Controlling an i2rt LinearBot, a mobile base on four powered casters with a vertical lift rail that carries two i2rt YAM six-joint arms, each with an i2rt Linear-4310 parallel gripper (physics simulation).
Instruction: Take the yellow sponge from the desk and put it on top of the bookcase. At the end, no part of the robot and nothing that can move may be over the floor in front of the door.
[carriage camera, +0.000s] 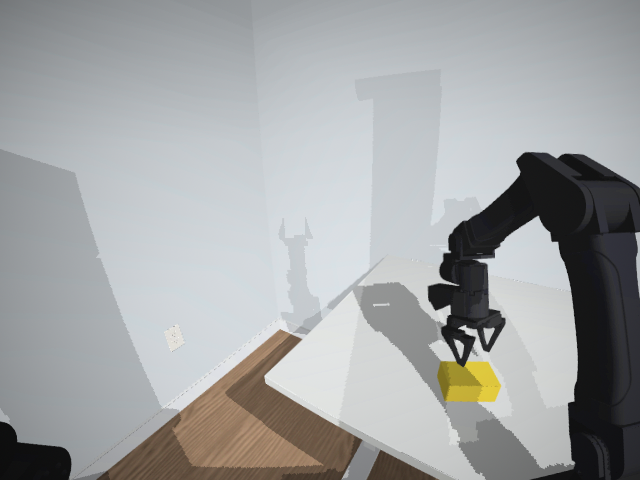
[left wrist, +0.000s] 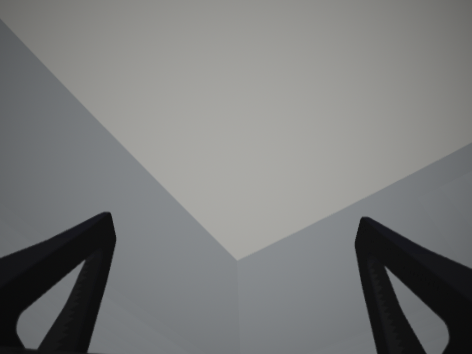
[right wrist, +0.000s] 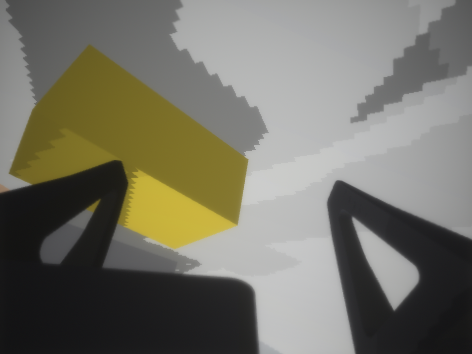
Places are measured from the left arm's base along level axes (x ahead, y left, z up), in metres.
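Where they show: left gripper, fingertip midpoint: (left wrist: 235, 228); right gripper, fingertip midpoint: (carriage camera: 474, 358) (right wrist: 232, 181).
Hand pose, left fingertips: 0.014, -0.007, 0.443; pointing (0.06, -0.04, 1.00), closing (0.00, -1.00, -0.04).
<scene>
After its pixels a point has its place, as x, y, z.
The yellow sponge (carriage camera: 468, 381) @(0.222, -0.604, -0.009) (right wrist: 150, 145) @(0.273, -0.616, -0.024) lies on the white desk (carriage camera: 320, 372) @(0.318, -0.324, -0.054). My right gripper (carriage camera: 475, 357) @(0.283, -0.654, -0.017) (right wrist: 232, 181) @(0.283, -0.654, -0.017) points down, open and empty, close above the sponge. In the carriage view one fingertip overlaps the sponge's far edge. In the right wrist view the sponge lies toward the left finger, which covers part of it, and the sponge is turned at an angle to the fingers. My left gripper (left wrist: 235, 228) @(0.014, -0.007, 0.443) is open and empty and points up at the ceiling corner. The bookcase and the door do not show in these views.
A grey wall (carriage camera: 155, 155) @(0.905, 0.269, 0.410) with a white outlet (carriage camera: 174, 337) @(0.809, 0.328, -0.368) stands at the left and meets the wall behind the desk in a corner. Wooden floor (carriage camera: 248, 413) @(0.720, 0.030, -0.774) shows beside the desk's left edge. A desk leg (carriage camera: 361, 458) stands below the front edge. Arm shadows fall on the desk.
</scene>
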